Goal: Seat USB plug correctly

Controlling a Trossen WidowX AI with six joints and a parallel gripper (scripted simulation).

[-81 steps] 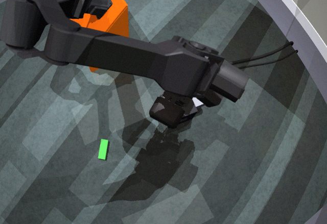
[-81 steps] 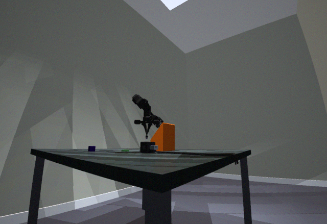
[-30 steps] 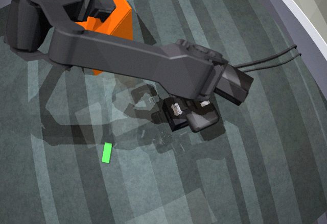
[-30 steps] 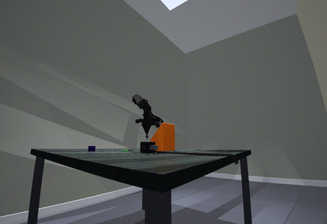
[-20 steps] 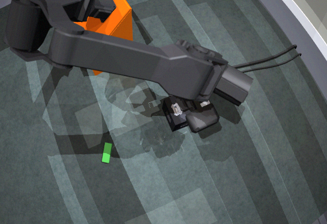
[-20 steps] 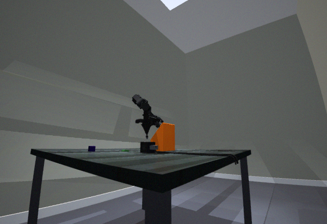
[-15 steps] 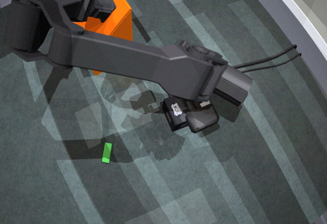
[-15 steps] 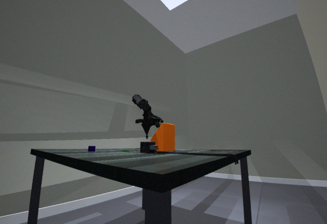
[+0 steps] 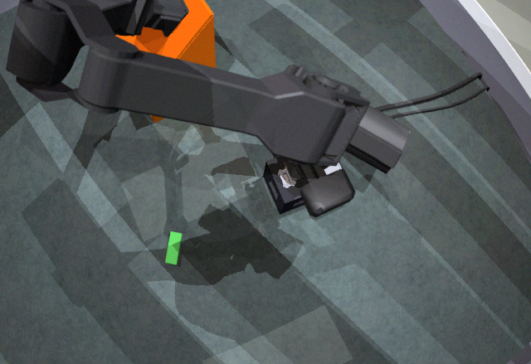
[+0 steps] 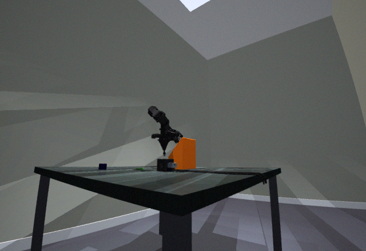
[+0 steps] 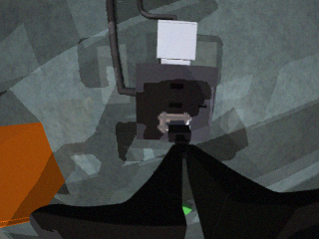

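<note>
Right now the USB plug is 2 cm below my gripper tip. Also, from my gripper tip: dark blue cube 24 cm ahead, 33 cm to the right, 11 cm below; then green block 1 cm ahead, 22 cm to the right, 13 cm below.
</note>
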